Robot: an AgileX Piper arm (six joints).
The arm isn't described. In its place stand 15 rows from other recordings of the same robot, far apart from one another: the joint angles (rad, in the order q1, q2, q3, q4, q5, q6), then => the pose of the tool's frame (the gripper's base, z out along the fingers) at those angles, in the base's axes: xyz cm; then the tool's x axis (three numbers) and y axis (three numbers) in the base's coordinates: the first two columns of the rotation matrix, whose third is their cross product.
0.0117, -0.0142, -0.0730, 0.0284, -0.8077, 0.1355 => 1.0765 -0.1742 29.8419 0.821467 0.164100 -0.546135 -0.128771 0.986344 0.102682
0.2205, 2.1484, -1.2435, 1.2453, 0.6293, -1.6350 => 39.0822 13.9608 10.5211 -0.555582 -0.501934 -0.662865 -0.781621 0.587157 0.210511
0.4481, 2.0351, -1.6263, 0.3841, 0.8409, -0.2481 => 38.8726 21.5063 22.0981 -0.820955 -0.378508 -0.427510 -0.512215 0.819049 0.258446
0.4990, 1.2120, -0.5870, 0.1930, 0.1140, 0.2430 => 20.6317 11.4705 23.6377 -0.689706 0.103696 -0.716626 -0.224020 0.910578 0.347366
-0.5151, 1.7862, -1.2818, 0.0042, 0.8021, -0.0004 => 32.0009 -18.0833 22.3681 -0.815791 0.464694 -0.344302 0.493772 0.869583 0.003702
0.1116, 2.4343, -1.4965, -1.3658, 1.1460, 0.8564 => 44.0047 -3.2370 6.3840 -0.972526 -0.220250 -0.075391 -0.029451 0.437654 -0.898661
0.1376, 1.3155, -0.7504, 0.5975, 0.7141, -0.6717 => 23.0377 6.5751 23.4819 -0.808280 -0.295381 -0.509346 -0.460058 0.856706 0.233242
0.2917, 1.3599, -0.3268, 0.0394, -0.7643, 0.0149 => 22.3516 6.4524 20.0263 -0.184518 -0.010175 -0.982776 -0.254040 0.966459 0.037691
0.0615, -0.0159, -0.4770, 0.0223, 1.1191, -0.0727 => -0.7312 0.1379 26.6257 -0.506258 -0.094204 -0.857221 -0.110710 0.992890 -0.043730
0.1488, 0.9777, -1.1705, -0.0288, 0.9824, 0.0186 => 17.6888 2.4313 41.0420 -0.639103 -0.093166 -0.763458 -0.128456 0.991624 -0.013477
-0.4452, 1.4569, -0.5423, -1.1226, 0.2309, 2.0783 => 21.3462 -12.2649 16.6923 0.027537 0.878907 -0.476197 0.897623 0.187898 0.398707
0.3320, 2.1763, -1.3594, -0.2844, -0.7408, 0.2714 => 45.1383 17.3846 18.1613 -0.038147 0.048031 -0.998117 -0.497665 0.865246 0.060657
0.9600, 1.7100, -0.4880, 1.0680, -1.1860, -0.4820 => 20.6515 16.6112 16.5506 -0.151321 -0.097461 -0.983668 -0.010573 0.995230 -0.096980
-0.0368, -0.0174, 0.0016, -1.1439, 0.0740, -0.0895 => 5.4423 -0.8132 21.0907 -0.073925 -0.939055 -0.335726 0.102567 0.327702 -0.939197
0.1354, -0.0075, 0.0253, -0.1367, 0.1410, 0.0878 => 5.6413 0.5927 19.2427 -0.064002 -0.056692 -0.996338 -0.119211 0.991671 -0.048768
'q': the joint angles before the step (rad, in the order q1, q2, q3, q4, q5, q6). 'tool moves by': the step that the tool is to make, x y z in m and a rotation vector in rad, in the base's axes. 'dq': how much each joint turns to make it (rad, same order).
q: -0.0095 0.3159 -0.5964 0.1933 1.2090 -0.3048
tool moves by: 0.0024 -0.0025 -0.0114 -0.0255 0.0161 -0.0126
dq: 0.0002 -0.0057 0.0434 -0.0282 -0.0220 -0.0007
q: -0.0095 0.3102 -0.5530 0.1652 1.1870 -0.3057
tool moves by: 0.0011 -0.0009 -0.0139 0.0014 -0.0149 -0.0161
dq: 0.0011 -0.0279 0.0607 -0.0077 -0.0497 0.0098
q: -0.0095 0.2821 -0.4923 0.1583 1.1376 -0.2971
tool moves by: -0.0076 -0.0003 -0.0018 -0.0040 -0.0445 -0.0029
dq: -0.0011 -0.0563 0.0116 -0.0042 0.0000 0.0007
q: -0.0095 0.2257 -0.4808 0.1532 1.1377 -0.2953
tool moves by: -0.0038 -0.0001 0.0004 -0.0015 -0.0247 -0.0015
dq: -0.0009 -0.0265 0.0004 -0.0015 0.0013 0.0003
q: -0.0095 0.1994 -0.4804 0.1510 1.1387 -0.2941
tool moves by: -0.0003 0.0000 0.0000 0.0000 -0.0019 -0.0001
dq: -0.0001 -0.0021 0.0001 0.0000 0.0001 0.0001
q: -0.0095 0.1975 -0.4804 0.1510 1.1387 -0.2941
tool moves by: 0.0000 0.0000 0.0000 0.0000 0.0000 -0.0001
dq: -0.0001 0.0000 0.0000 0.0000 0.0000 0.0000
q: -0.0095 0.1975 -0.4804 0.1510 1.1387 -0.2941
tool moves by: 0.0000 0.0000 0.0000 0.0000 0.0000 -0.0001
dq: -0.0001 0.0000 0.0000 0.0000 0.0000 0.0000
